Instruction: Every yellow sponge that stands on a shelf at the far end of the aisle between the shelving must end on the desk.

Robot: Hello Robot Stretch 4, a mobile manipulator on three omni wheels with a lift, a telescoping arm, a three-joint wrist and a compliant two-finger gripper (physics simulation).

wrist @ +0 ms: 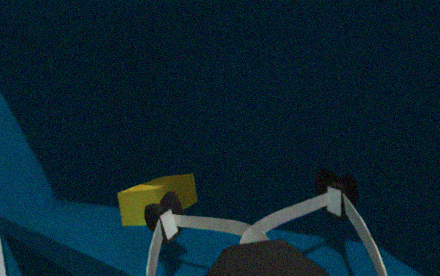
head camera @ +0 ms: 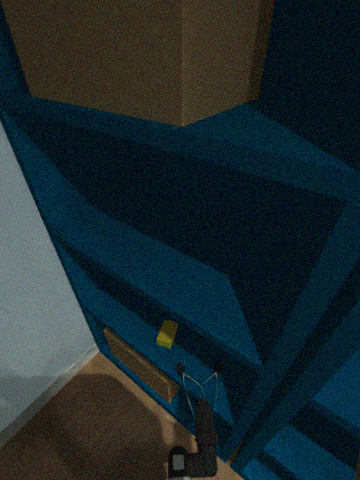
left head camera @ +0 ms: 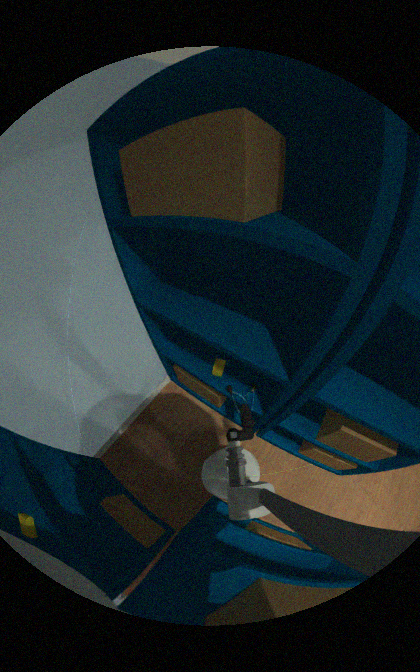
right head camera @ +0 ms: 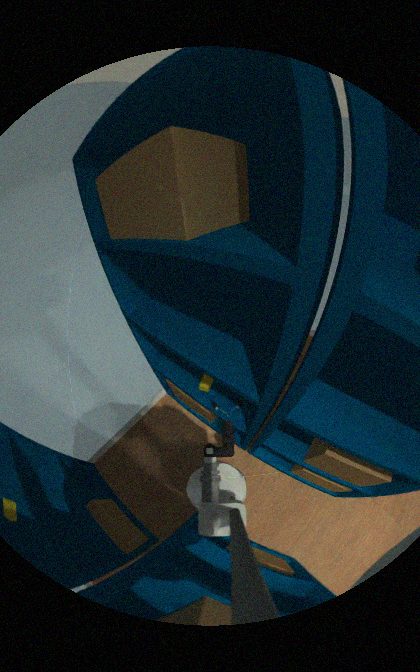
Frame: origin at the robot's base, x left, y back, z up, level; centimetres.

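Seen in the pictures: gripper, fingertip midpoint: (wrist: 247,196) (head camera: 198,361).
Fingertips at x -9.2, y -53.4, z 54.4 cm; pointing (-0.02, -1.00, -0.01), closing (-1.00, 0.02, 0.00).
Note:
A point is followed by its place in that frame.
A yellow sponge (head camera: 167,334) @(x 2.9, y -65.2, z 55.0 cm) (left head camera: 219,367) (right head camera: 205,383) (wrist: 136,207) @(x 4.9, y -62.2, z 52.9 cm) stands on a low blue shelf (head camera: 120,310) @(x 25.6, y -81.2, z 50.6 cm) (wrist: 90,215) @(x 16.9, y -72.1, z 50.6 cm). My gripper (head camera: 199,368) @(x -9.2, y -53.4, z 54.4 cm) (left head camera: 241,389) (right head camera: 226,405) (wrist: 247,196) @(x -9.2, y -53.4, z 54.4 cm) is open, with nothing between its fingers. In the wrist view the sponge is at the left fingertip, which covers part of it; whether they touch is unclear. In the head camera the gripper is to the right of the sponge and nearer. A second yellow sponge (left head camera: 27,526) (right head camera: 9,509) stands on shelving at the lower left of both side head views. The desk does not show.
A large cardboard box (head camera: 110,55) @(x 8.8, y -58.5, z 150.6 cm) (left head camera: 185,170) (right head camera: 140,195) stands on a higher shelf. A flatter box (head camera: 137,365) @(x 19.4, y -67.2, z 22.3 cm) lies below the sponge's shelf. A pale wall (head camera: 40,300) @(x 57.9, y -78.5, z 64.0 cm) borders the shelving on the left. More blue shelving with boxes (left head camera: 360,440) (right head camera: 350,465) stands at the right.

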